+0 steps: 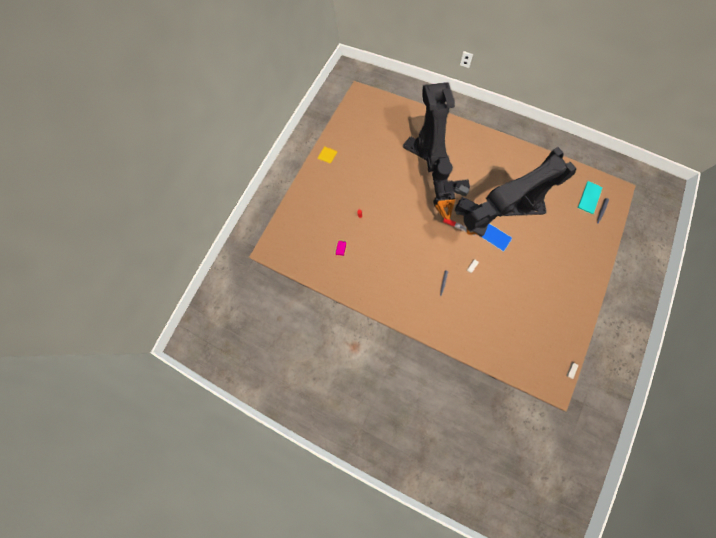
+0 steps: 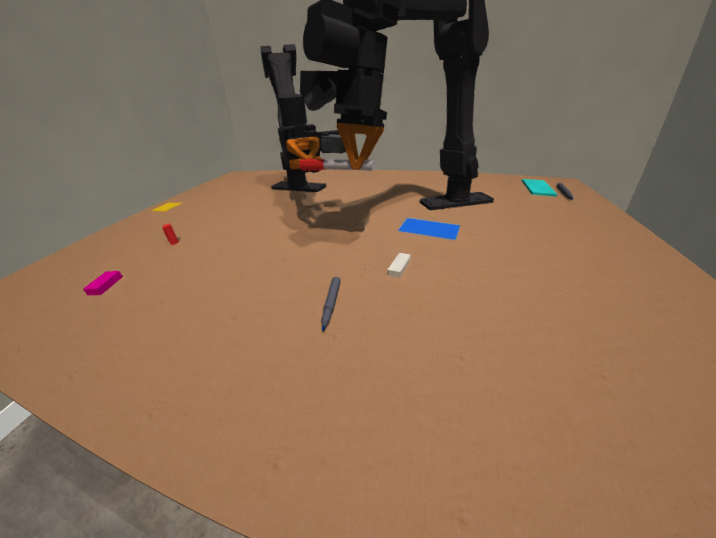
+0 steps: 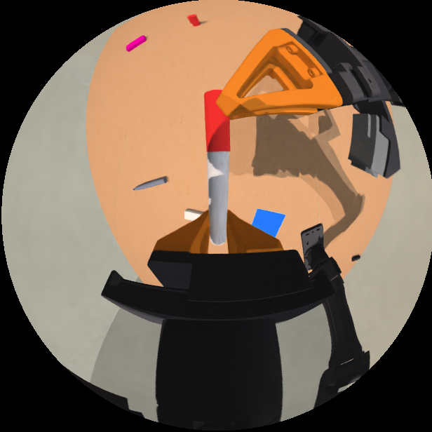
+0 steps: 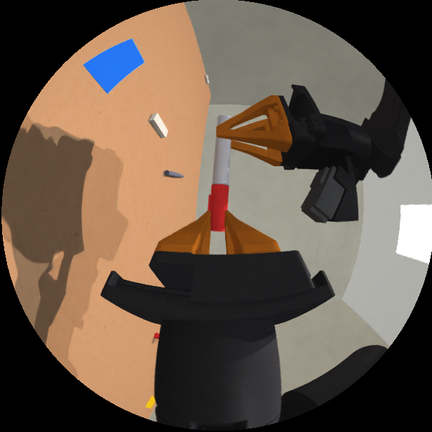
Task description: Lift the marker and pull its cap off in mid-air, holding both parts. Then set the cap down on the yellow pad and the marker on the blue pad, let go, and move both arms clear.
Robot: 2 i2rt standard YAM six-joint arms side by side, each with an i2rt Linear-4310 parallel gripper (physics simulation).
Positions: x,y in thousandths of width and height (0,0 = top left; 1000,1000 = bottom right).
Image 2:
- my left gripper: 499,313
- my right gripper: 434,304
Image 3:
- my left gripper: 503,497
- my right gripper: 515,258
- white marker: 503,374
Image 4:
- my left gripper: 506,316
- my right gripper: 503,499
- white marker: 510,406
